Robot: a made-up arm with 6 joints.
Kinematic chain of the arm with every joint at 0, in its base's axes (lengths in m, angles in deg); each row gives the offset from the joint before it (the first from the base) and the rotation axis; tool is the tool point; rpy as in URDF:
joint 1: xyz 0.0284 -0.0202 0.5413 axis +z
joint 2: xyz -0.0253 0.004 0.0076 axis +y
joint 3: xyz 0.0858 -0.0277 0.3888 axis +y
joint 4: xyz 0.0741 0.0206 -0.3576 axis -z
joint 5: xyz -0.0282 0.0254 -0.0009 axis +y
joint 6: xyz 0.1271 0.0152 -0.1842 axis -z
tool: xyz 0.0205 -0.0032 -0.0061 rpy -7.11 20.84 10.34
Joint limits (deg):
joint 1: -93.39..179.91
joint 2: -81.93..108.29
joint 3: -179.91..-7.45
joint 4: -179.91..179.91
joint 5: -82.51..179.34
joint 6: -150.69..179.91
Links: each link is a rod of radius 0.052 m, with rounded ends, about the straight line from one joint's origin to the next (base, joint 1, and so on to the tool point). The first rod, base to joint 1, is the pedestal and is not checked.
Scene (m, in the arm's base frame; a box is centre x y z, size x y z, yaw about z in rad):
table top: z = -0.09
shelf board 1: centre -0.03 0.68 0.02 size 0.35 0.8 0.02 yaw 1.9
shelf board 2: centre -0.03 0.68 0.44 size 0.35 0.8 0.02 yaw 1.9
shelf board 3: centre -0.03 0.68 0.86 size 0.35 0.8 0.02 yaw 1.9
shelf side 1: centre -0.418 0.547 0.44 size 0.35 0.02 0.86 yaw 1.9
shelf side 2: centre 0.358 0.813 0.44 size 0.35 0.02 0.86 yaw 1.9
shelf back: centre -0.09 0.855 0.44 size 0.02 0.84 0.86 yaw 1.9
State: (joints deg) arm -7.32 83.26 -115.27 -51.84 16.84 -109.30
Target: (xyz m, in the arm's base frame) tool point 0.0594 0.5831 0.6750
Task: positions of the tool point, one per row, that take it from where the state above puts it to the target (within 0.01 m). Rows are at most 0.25 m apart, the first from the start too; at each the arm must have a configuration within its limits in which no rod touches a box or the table.
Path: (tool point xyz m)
1: 0.7630 0.1090 0.1718
2: 0.7111 0.2641 0.2971
3: 0.5993 0.3883 0.4150
4: 0.4457 0.4609 0.5200
5: 0.2757 0.4705 0.6075
6: 0.1160 0.4174 0.6750
7: 0.0968 0.5027 0.6755
8: 0.0594 0.5831 0.6750

